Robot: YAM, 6 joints.
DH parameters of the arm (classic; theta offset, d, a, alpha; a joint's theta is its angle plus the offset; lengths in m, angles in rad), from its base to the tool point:
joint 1: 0 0.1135 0.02 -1.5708
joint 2: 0 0 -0.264 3.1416
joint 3: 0.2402 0 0.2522 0
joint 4: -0.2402 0 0.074 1.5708
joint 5: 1.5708 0 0 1.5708
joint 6: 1.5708 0.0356 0 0
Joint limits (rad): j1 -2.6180..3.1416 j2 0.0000..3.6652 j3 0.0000..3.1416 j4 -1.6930..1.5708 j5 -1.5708..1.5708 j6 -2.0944..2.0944
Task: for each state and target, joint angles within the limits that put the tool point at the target. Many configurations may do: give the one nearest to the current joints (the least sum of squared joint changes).
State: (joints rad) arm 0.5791 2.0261 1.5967 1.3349 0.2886 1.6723
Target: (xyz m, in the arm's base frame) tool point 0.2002 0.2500 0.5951
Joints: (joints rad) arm 0.9201 1.8092 2.0529 1.1924 0.2229 1.6723
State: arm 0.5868 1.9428 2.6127 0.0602 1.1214 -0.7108
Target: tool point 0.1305 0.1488 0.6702
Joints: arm 1.0211 1.6142 2.5072 -0.0437 1.2295 -0.7108
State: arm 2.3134 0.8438 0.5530 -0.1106 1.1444 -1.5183
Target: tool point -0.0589 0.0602 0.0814
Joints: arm 2.7383 0.8677 0.0016 -0.4306 1.1338 -1.5183
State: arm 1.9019 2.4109 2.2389 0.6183 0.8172 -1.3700
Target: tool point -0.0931 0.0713 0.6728
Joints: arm 2.7111 1.4107 2.0960 1.0409 0.8167 -1.3700
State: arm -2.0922 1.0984 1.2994 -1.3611 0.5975 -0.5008
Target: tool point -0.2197 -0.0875 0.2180
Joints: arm -2.6180 1.5534 0.9993 -1.2718 1.2766 -0.5008
